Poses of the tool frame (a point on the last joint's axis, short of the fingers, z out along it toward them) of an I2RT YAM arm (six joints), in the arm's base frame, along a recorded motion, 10 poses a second.
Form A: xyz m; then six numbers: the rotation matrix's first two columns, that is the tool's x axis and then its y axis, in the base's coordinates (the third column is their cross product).
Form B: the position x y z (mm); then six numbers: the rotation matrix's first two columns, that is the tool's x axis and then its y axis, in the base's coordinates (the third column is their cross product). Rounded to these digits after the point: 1 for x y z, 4 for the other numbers.
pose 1, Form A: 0.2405 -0.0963 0.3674 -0.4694 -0.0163 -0.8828 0.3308 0.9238 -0.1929
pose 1, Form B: 240.5 -96.3 367.4 -0.4694 -0.0163 -0.8828 0.3308 0.9238 -0.1929
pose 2, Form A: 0.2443 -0.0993 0.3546 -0.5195 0.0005 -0.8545 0.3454 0.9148 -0.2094
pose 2, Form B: 244.3 -99.3 354.6 -0.5195 0.0005 -0.8545 0.3454 0.9148 -0.2094
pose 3, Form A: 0.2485 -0.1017 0.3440 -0.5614 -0.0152 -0.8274 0.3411 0.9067 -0.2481
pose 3, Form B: 248.5 -101.7 344.0 -0.5614 -0.0152 -0.8274 0.3411 0.9067 -0.2481
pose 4, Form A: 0.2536 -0.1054 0.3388 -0.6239 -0.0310 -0.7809 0.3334 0.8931 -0.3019
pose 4, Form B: 253.6 -105.4 338.8 -0.6239 -0.0310 -0.7809 0.3334 0.8931 -0.3019
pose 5, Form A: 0.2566 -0.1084 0.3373 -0.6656 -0.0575 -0.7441 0.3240 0.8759 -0.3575
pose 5, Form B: 256.6 -108.4 337.3 -0.6656 -0.0575 -0.7441 0.3240 0.8759 -0.3575
